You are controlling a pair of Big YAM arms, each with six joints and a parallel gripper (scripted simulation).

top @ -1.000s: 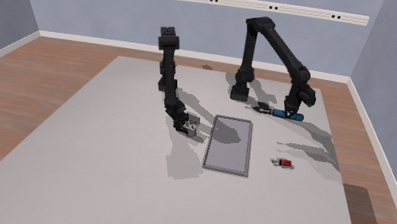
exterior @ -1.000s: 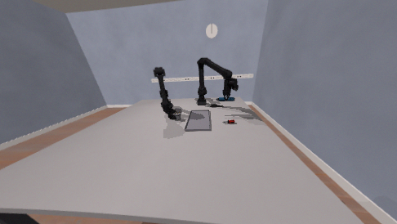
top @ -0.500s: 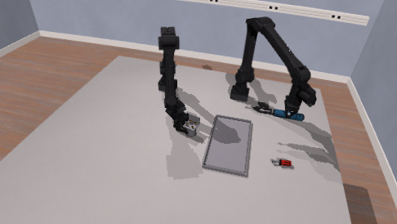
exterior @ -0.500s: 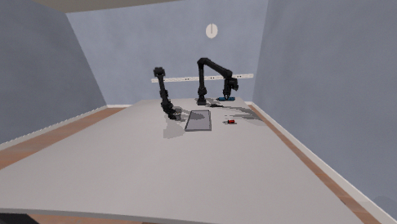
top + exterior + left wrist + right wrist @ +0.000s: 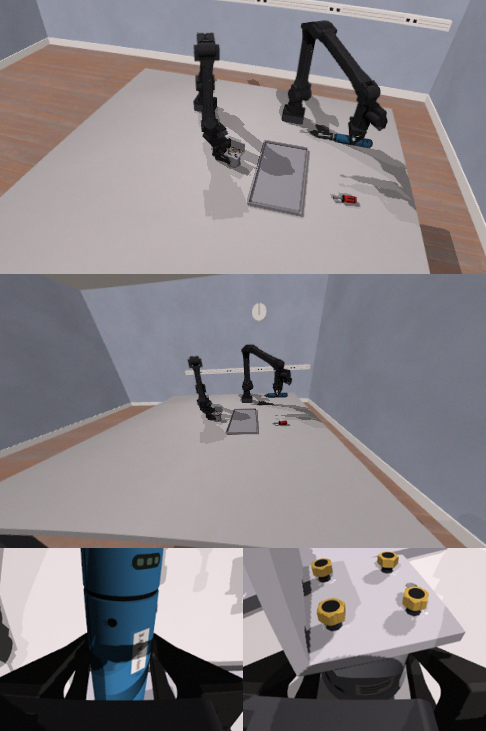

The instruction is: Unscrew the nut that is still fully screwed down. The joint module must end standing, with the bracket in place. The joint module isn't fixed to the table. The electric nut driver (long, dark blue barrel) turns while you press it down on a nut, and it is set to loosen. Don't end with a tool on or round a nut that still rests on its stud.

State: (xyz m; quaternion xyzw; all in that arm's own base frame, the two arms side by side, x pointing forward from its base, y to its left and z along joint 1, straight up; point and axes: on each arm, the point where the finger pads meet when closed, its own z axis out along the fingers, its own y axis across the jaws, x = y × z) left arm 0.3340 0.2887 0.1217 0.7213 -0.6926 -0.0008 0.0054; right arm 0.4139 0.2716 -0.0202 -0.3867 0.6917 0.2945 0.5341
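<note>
The grey bracket is 5 cm above my right hand. From my right hand the other things lie so: flat grey tray 22 cm to the left, 3 cm ahead, 2 cm below; then nut 5 cm above, 2 cm to the right, 1 cm ahead; then grey tip 39 cm to the left, 15 cm above, 8 cm behind.
</note>
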